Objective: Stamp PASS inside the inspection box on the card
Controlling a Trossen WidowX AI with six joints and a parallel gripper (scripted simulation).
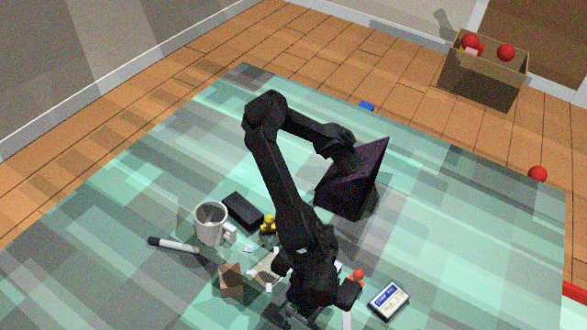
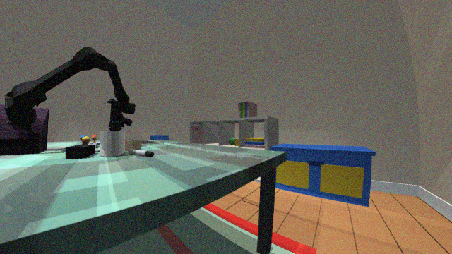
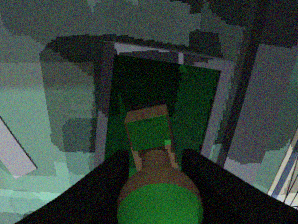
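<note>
Right now my gripper tip is 30 mm above the dark green ink pad. Also, from my gripper tip: red-knobbed stamp 100 mm behind, 70 mm to the left, 20 mm below; then beige card 30 mm behind, 120 mm to the right, 40 mm below; then grey bar 20 mm ahead, 60 mm to the right, 30 mm below.
</note>
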